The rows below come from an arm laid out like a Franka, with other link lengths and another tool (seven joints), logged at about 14 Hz.
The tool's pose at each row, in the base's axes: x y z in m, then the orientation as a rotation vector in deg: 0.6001 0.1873 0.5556 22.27 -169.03 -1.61; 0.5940 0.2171 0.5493 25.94 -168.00 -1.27; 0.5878 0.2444 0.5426 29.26 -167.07 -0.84; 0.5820 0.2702 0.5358 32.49 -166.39 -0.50; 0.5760 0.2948 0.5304 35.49 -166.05 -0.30; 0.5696 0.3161 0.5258 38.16 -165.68 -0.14; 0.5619 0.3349 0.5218 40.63 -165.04 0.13; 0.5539 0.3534 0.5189 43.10 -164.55 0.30; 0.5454 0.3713 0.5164 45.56 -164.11 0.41
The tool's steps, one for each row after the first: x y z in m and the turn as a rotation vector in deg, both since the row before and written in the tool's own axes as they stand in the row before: -0.0029 0.0301 0.0071 0.36 0.58 -2.50; -0.0035 0.0276 0.0074 0.42 0.47 -2.27; -0.0046 0.0259 0.0072 0.41 0.17 -2.19; -0.0047 0.0248 0.0057 0.36 -0.19 -2.00; -0.0037 0.0219 0.0049 0.31 -0.15 -1.79; -0.0020 0.0201 0.0045 0.31 0.13 -1.69; -0.0020 0.0200 0.0034 0.29 -0.07 -1.67; -0.0018 0.0197 0.0030 0.27 -0.16 -1.66
